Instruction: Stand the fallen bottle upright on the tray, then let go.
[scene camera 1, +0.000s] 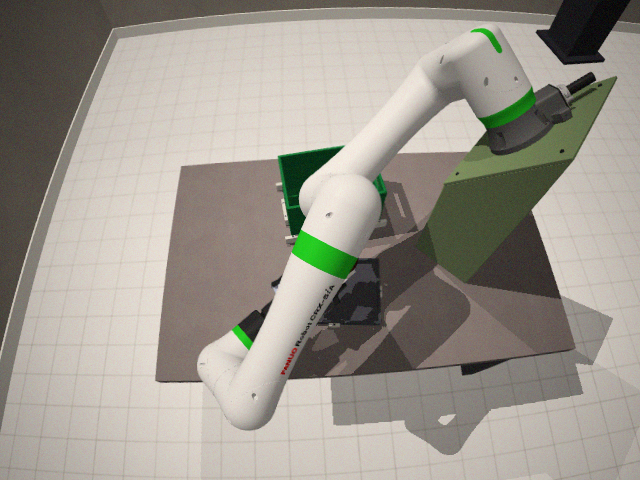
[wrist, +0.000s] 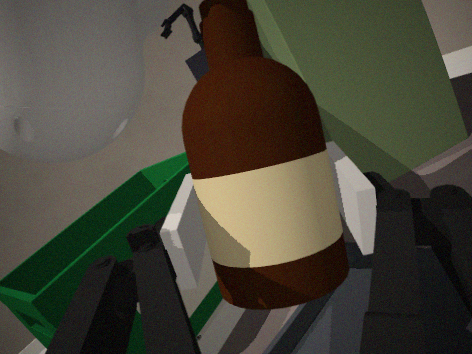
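Note:
Gripper (wrist: 263, 181) visible. Brown bottle (wrist: 251, 127) visible.

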